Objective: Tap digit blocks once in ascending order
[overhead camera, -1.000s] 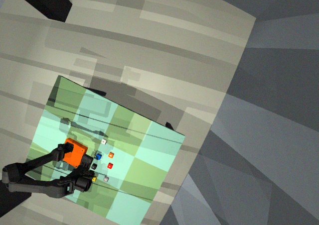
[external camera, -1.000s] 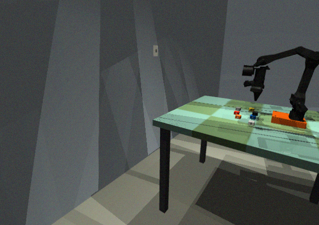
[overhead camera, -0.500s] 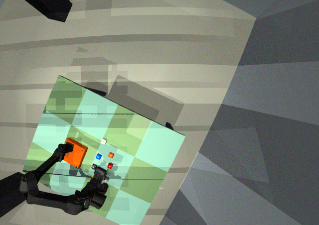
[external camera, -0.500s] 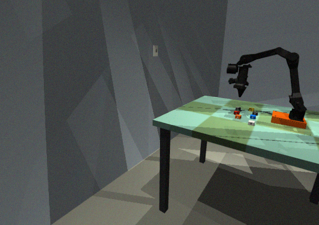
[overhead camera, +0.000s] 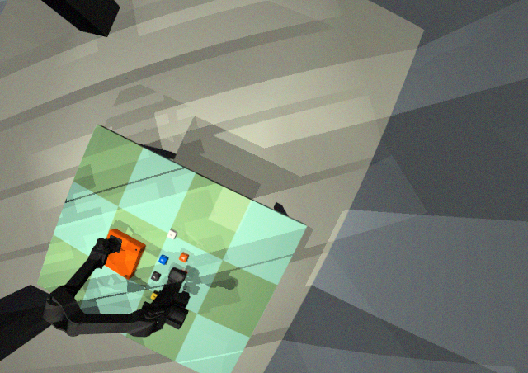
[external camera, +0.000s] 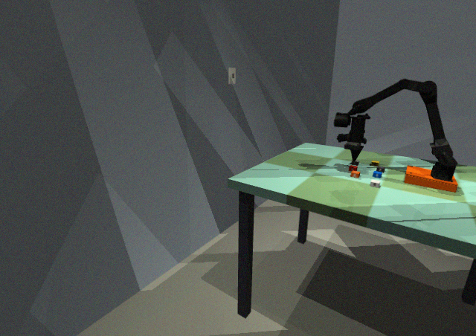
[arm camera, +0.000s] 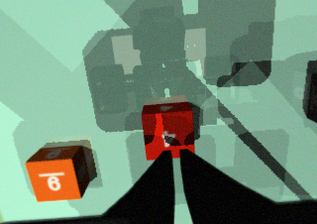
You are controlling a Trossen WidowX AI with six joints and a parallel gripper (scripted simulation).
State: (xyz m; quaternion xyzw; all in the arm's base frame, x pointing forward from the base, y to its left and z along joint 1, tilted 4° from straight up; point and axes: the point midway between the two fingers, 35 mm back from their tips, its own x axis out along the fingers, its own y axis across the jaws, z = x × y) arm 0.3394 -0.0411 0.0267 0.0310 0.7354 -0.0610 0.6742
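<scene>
The red block is 40 mm below my gripper tip. Round my gripper tip: blue block 100 mm behind, 40 mm to the left, 40 mm below; then grey block 110 mm to the right, 40 mm below; then orange block 20 mm behind, 90 mm to the left, 40 mm below.
</scene>
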